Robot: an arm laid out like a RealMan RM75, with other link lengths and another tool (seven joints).
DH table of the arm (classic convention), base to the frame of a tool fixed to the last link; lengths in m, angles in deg. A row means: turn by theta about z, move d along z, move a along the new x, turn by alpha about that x. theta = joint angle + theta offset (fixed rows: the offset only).
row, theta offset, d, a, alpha
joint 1, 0.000, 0.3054, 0.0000, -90.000
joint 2, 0.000, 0.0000, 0.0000, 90.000
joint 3, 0.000, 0.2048, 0.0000, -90.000
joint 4, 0.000, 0.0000, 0.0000, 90.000
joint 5, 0.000, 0.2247, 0.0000, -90.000
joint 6, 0.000, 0.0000, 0.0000, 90.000
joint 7, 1.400, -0.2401, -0.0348, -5.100
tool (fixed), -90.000, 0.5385, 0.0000, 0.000
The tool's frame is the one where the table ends.
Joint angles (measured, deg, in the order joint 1, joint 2, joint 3, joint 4, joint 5, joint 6, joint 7), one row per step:
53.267, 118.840, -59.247, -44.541, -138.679, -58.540, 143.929
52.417, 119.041, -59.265, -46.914, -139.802, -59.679, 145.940
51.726, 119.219, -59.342, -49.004, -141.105, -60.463, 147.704
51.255, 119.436, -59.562, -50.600, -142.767, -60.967, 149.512
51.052, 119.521, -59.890, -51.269, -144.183, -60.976, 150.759
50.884, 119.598, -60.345, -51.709, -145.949, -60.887, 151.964
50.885, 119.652, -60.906, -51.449, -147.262, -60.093, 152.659
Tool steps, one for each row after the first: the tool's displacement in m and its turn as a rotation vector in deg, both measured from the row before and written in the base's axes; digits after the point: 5 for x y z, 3 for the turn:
0.00048, 0.00089, 0.00618, 0.508, 0.027, -0.922
0.00138, 0.00166, 0.00582, 0.679, -0.340, -0.720
0.00323, 0.00151, 0.00370, 0.594, -0.742, -0.825
0.00446, 0.00157, 0.00154, 0.463, -0.923, -0.630
0.00673, 0.00130, 0.00060, 0.396, -1.374, -0.649
0.00600, 0.00206, -0.00091, 0.474, -1.245, -0.309

